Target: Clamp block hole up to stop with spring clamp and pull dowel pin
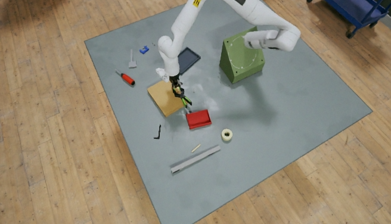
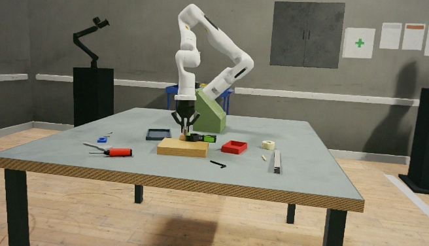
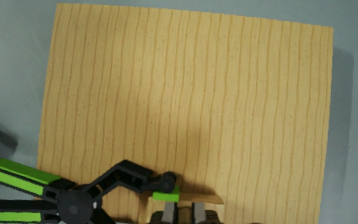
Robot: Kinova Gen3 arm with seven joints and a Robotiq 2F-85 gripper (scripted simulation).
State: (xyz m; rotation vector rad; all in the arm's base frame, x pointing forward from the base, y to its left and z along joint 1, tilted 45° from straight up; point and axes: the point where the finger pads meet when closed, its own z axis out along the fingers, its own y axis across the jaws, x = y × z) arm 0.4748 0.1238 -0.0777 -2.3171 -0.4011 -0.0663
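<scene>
Right now my hand is 2 cm above the dowel pin. From my hand the other things lie so: small wooden block 4 cm below; then bench board 5 cm below, 5 cm ahead, 2 cm to the left; then red tray 22 cm to the left, 7 cm below, 5 cm behind.
</scene>
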